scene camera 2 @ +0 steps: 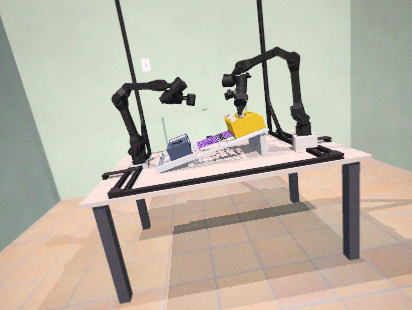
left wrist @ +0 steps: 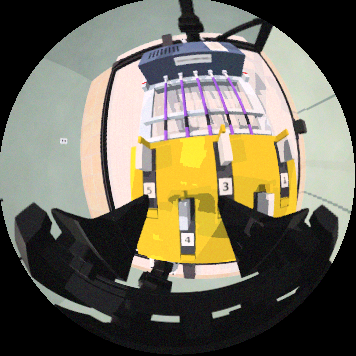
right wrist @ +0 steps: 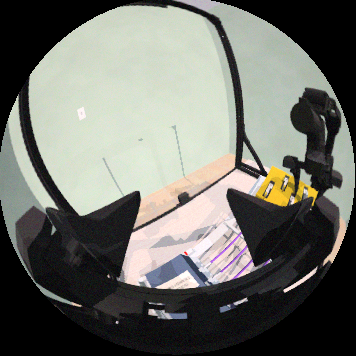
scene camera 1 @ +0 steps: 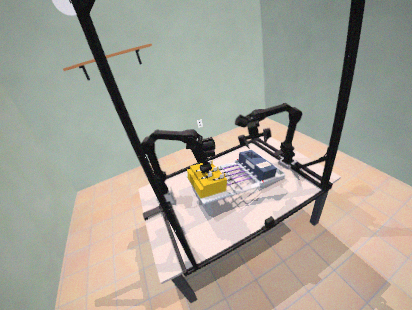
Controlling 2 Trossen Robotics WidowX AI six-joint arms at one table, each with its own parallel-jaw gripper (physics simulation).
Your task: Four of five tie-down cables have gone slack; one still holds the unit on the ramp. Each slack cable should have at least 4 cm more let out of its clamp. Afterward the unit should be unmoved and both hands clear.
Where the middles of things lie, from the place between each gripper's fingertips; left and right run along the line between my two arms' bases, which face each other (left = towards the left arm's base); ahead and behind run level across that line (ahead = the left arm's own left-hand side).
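My left gripper is 10 mm past the clamp marked 4 (left wrist: 186,215) and 30 mm to the right of it. Counting from my left hand, I find the clamp marked 5 (left wrist: 145,159) 10 mm to the right, 40 mm ahead and 10 mm below. The clamp marked 3 (left wrist: 222,150) is 30 mm behind my left hand, 30 mm to the right of it and 10 mm below it, while the clamp marked 1 (left wrist: 284,150) sits 110 mm behind that same left hand, 50 mm to the right of it and 10 mm below it.
As for my right hand, it is 10 mm past the clamp marked 1, 240 mm to the right of it and 120 mm above it. From my right hand, the clamp marked 3 is 260 mm to the left, 70 mm ahead and 120 mm below; the clamp marked 4 is 90 mm ahead, 320 mm to the left and 110 mm below; and the clamp marked 5 is 140 mm ahead, 280 mm to the left and 120 mm below.
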